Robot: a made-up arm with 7 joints. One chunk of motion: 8 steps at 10 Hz.
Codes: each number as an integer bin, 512 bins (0 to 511) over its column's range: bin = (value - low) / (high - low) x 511, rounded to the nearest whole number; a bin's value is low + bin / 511 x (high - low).
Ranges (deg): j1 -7..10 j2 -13..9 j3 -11..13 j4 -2..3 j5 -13..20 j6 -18..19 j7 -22..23
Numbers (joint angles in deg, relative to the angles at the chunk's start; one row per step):
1: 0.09 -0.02 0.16 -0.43 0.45 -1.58 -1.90
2: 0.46 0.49 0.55 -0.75 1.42 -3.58 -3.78
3: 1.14 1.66 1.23 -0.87 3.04 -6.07 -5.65
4: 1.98 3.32 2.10 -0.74 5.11 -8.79 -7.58
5: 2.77 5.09 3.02 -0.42 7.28 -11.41 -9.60
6: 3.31 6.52 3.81 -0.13 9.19 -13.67 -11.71
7: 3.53 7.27 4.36 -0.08 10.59 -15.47 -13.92
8: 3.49 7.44 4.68 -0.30 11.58 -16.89 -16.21
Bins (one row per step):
1: 213 301 238 160 208 227 228
2: 224 313 246 128 223 199 207
3: 245 341 260 115 248 165 186
4: 270 379 279 129 280 127 164
5: 294 420 299 161 314 91 141
6: 310 453 315 191 344 60 117
7: 317 471 327 196 365 35 92
8: 315 475 334 174 381 15 66

